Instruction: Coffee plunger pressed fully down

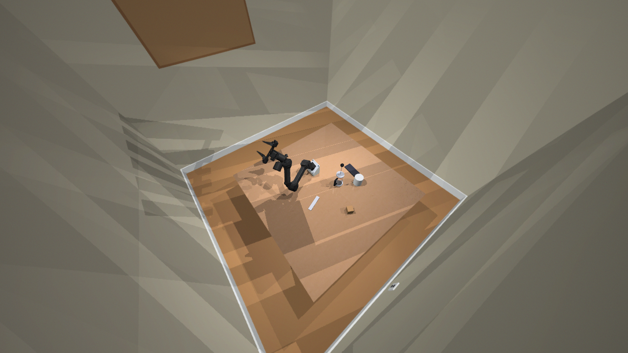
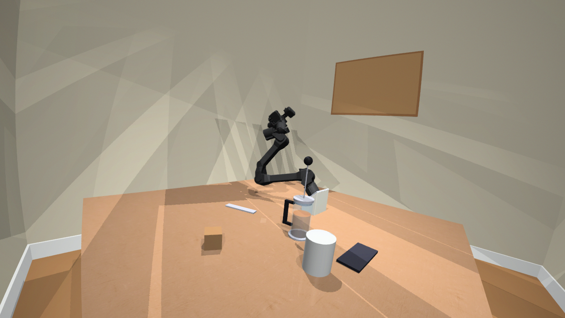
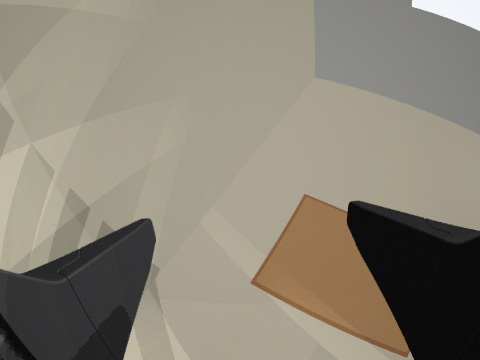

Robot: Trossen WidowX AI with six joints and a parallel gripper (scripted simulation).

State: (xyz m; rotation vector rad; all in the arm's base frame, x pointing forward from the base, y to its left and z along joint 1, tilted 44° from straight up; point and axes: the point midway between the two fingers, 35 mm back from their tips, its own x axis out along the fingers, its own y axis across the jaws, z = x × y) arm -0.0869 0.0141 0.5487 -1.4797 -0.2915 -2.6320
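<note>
The coffee press is 50 cm to the left of my gripper tip, 37 cm below it and 35 cm ahead of it. Also, from my gripper tip: dark flat slab: 73 cm to the left, 50 cm below, 31 cm ahead; then white cylinder: 67 cm to the left, 46 cm below, 45 cm ahead.
</note>
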